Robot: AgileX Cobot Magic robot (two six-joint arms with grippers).
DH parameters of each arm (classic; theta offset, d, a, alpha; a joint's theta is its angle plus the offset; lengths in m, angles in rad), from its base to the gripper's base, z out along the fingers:
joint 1: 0 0.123 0 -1.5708
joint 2: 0.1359 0 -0.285 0
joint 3: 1.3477 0 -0.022 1.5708
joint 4: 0 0.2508 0 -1.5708
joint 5: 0 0 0.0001 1.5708
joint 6: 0 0.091 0 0
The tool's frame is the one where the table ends.
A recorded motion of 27 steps. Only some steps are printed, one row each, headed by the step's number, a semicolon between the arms.
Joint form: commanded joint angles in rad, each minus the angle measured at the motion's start. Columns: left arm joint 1, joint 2, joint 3, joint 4, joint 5, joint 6; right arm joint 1, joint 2, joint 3, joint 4, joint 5, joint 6.
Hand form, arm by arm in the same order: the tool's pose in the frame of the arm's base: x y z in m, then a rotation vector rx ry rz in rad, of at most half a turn. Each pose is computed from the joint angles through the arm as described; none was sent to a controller.
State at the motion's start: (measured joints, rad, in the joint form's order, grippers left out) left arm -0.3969 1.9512 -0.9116 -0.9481 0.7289 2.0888; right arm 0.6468 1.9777 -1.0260 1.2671 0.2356 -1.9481
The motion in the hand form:
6: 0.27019 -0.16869 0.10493 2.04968 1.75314 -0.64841; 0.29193 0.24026 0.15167 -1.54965 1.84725 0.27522
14: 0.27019 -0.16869 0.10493 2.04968 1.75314 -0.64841; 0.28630 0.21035 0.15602 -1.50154 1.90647 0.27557
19: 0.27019 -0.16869 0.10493 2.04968 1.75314 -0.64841; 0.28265 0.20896 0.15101 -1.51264 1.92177 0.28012
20: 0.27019 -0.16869 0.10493 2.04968 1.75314 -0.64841; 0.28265 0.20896 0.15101 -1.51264 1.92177 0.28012
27: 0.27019 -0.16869 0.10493 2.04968 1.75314 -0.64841; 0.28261 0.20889 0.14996 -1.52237 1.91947 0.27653
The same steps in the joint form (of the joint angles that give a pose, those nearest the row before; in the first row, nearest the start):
6: -0.0035 -0.0027 -0.0009 -0.0082 0.0081 0.0048; -0.0166 -0.0864 0.0006 0.0039 0.0199 0.0122
14: -0.0035 -0.0027 -0.0009 -0.0082 0.0081 0.0048; -0.0804 -0.1580 0.0879 0.0040 0.0413 0.0161
19: -0.0035 -0.0027 -0.0009 -0.0082 0.0081 0.0048; -0.0781 -0.1552 0.1044 0.0040 0.0413 0.0161
20: -0.0035 -0.0027 -0.0009 -0.0082 0.0081 0.0048; -0.0781 -0.1552 0.1044 0.0040 0.0413 0.0161
27: -0.0035 -0.0027 -0.0009 -0.0082 0.0081 0.0048; -0.0781 -0.1526 0.1045 -0.0040 0.0413 0.0161

